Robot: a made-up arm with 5 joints.
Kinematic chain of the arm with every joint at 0, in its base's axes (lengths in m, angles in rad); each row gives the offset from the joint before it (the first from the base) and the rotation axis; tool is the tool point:
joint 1: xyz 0 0 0.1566 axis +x
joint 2: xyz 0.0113 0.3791 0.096 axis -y
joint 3: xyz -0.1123 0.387 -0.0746 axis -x
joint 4: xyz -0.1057 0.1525 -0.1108 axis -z
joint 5: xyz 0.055 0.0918 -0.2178 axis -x
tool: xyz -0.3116 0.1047 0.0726
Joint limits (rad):
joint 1: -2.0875..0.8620
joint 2: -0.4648..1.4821
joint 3: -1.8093..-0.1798
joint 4: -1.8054..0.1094
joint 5: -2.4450..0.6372
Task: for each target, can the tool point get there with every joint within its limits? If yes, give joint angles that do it. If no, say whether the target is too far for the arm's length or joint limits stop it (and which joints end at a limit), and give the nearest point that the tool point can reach.
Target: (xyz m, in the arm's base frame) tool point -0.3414 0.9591 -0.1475
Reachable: yes | joints -0.2568 -0.0108 -1.5342 -1.0215 -1.7813
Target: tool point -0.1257 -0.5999 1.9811
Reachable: no: too far | nearest point -0.2149 0.1567 1.3331 | short by 1.000 m
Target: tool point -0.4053 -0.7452 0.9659
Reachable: no: joint limits stop it (at a limit: joint 1, joint 2, joint 3, joint 4) | nearest point -0.2521 0.1452 1.2243 | short by 0.940 m
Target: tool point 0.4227 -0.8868 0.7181
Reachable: no: joint limits stop it (at a limit: joint 1, joint 3, joint 5) | nearest point 0.2039 -0.7194 -0.2192 | short by 0.977 m
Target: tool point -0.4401 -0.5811 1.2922
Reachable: no: joint limits stop it (at a limit: joint 1, joint 2, joint 3, joint 4) | nearest point -0.2359 0.1381 1.2562 | short by 0.749 m
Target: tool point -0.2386 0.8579 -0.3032
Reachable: yes | joints -0.3748 -0.2294 -1.2086 -1.6139 -1.9069
